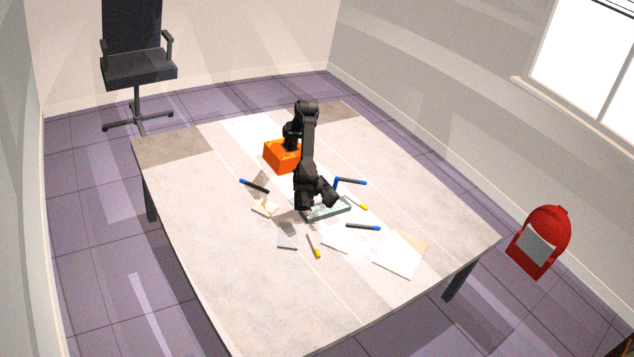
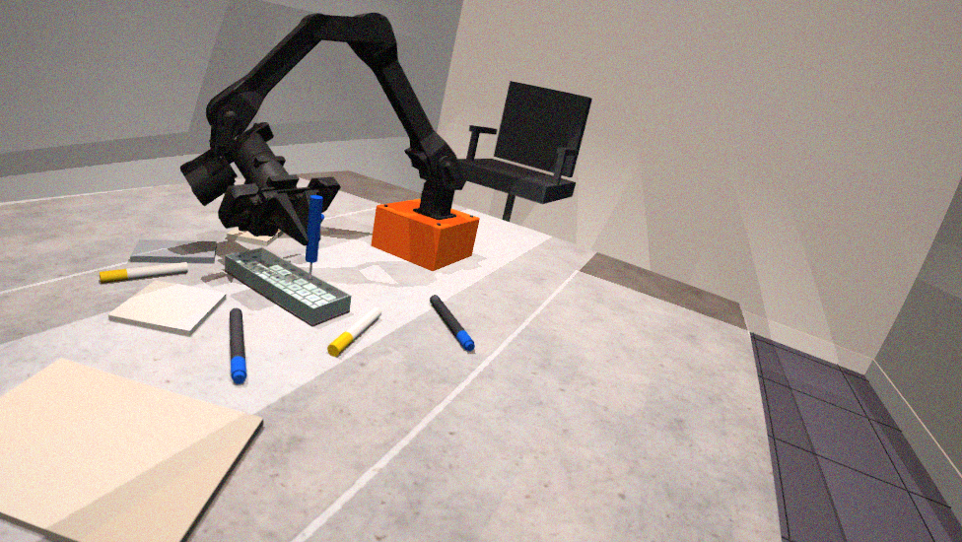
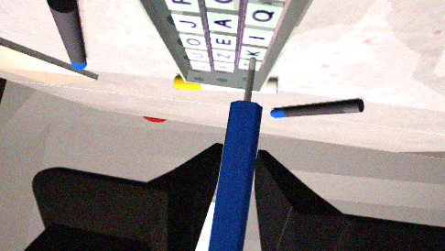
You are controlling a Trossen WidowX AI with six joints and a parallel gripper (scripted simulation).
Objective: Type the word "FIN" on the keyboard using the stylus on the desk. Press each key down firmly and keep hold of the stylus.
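The N key lies 20 mm ahead of my gripper tip, 50 mm to the right of it and 70 mm below it. From my gripper tip the other things lie so: blue stylus: 10 mm below; stylus tip: 50 mm below.
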